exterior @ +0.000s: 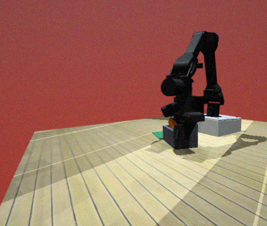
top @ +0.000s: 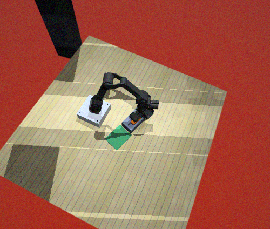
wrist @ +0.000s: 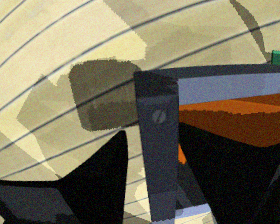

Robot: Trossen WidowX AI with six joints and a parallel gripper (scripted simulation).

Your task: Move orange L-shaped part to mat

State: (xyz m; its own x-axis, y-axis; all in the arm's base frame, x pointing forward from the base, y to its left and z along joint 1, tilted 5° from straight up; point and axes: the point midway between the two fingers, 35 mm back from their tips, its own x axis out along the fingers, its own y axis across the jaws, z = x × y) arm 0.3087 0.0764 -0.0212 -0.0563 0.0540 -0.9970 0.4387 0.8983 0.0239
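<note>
My gripper tip is 20 mm past the orange L-shaped part and 40 mm to the left of it. The rest, counted from my gripper tip: tray: 30 mm behind, 60 mm to the right, 50 mm below; green mat: 100 mm behind, 200 mm to the right, 50 mm below.
</note>
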